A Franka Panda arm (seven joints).
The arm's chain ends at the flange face. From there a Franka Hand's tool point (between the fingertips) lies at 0.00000 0.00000 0.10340 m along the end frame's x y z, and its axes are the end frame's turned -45 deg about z.
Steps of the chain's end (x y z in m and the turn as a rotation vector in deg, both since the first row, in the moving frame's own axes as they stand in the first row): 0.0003, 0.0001, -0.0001, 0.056, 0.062, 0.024; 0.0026, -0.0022, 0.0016, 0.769, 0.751, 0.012; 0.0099, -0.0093, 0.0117, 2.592, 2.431, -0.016; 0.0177, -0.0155, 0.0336, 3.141, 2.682, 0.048; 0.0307, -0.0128, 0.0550, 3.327, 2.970, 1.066
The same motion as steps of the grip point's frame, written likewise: 0.0003, 0.0003, -0.0001, -0.004, 0.083, 0.024; 0.0053, 0.0003, 0.0016, 0.013, 1.075, 0.012; 0.0200, 0.0002, 0.0115, 0.114, 3.552, -0.016; 0.0309, 0.0010, 0.0333, 0.325, 4.117, 0.048; 0.0388, 0.0123, 0.0547, 0.252, 4.453, 1.066
